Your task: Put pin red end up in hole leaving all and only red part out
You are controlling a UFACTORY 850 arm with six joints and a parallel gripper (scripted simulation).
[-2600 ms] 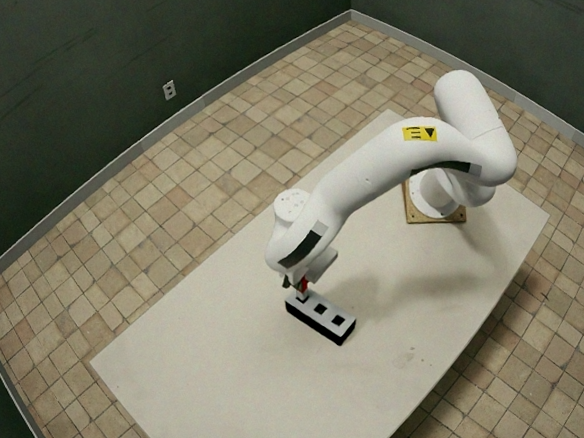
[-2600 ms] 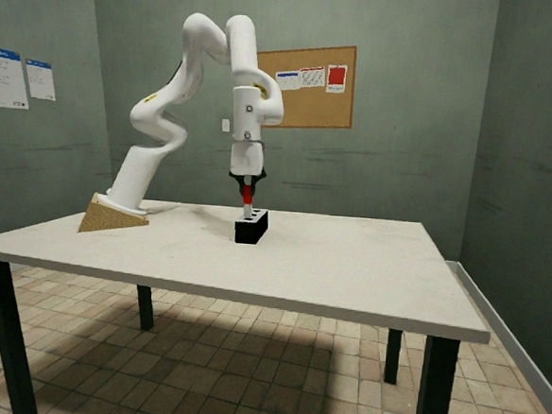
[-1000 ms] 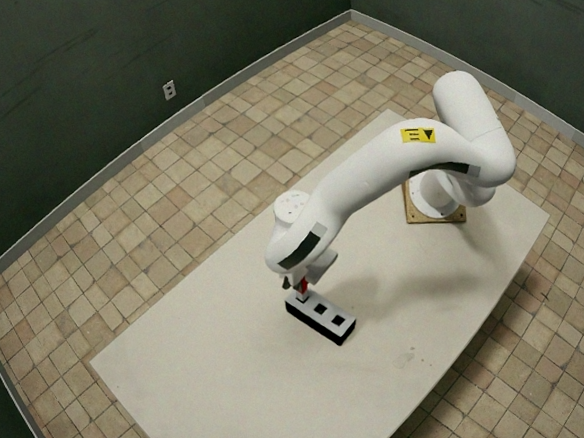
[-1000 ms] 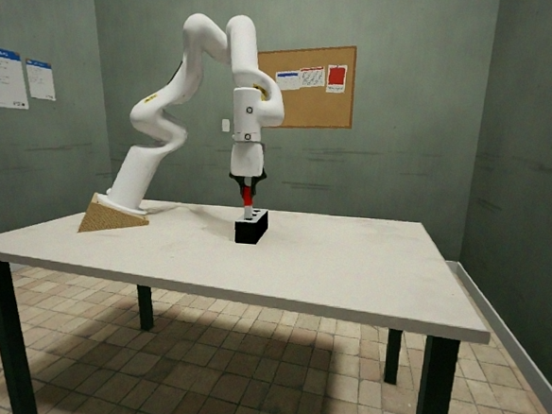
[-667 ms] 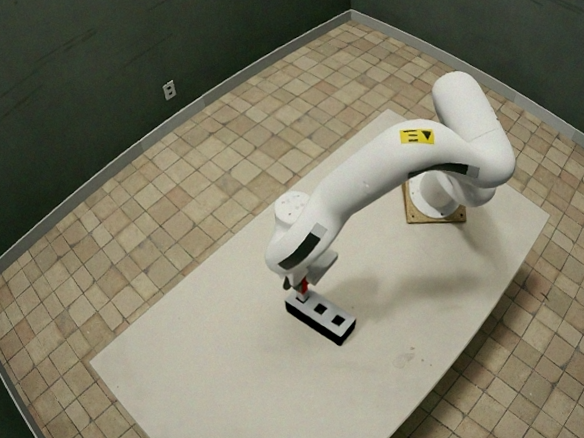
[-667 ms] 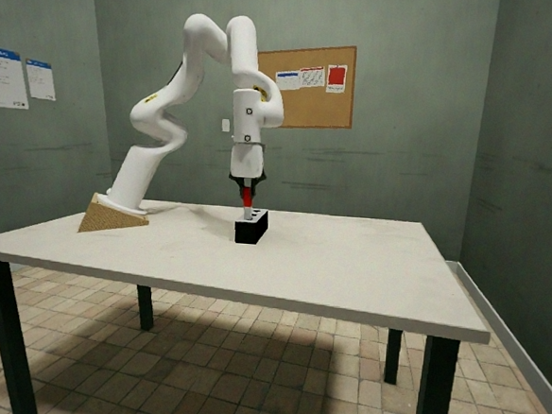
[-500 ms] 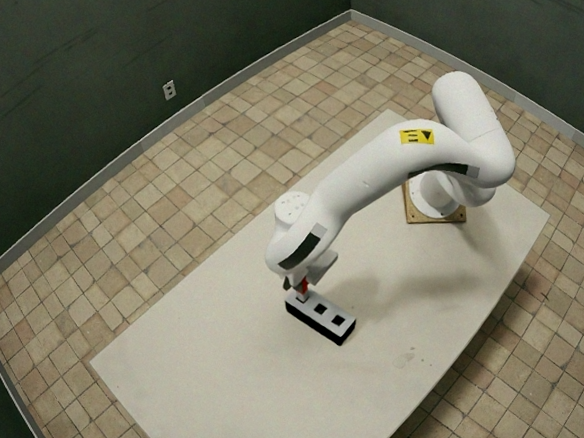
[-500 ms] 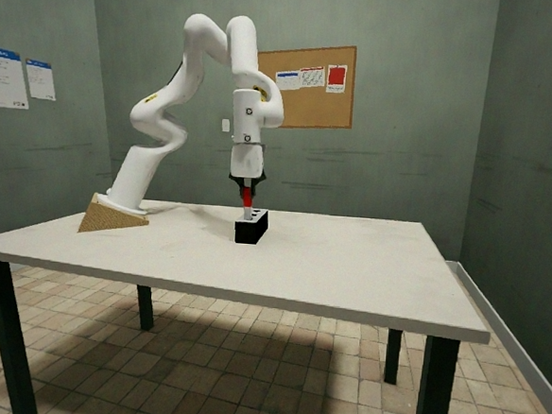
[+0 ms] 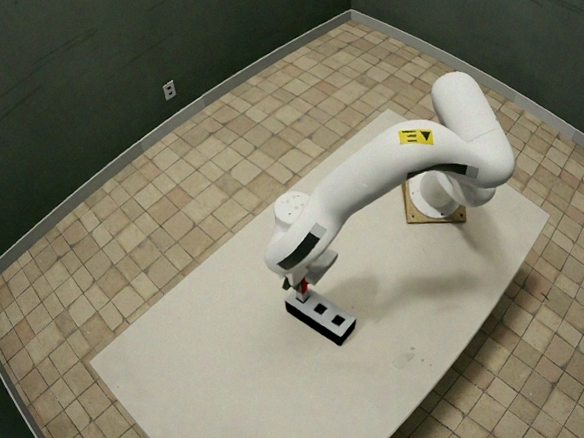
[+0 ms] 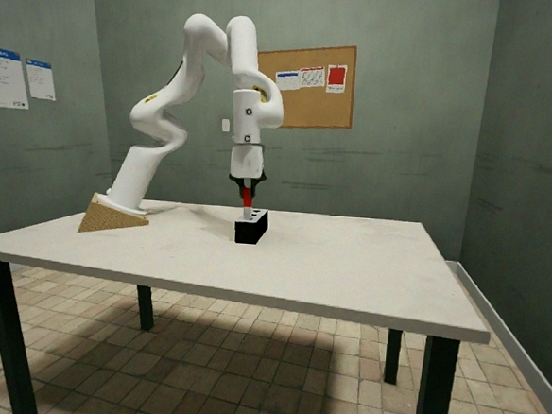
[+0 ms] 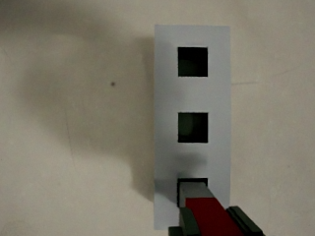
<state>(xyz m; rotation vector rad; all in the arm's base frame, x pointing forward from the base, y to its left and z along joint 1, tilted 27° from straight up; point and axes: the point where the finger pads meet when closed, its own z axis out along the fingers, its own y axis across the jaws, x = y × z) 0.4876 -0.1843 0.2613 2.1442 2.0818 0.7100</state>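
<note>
The pin is 1 cm below my hand. From my hand the other things lie so: black block 13 cm below, 6 cm to the left.
</note>
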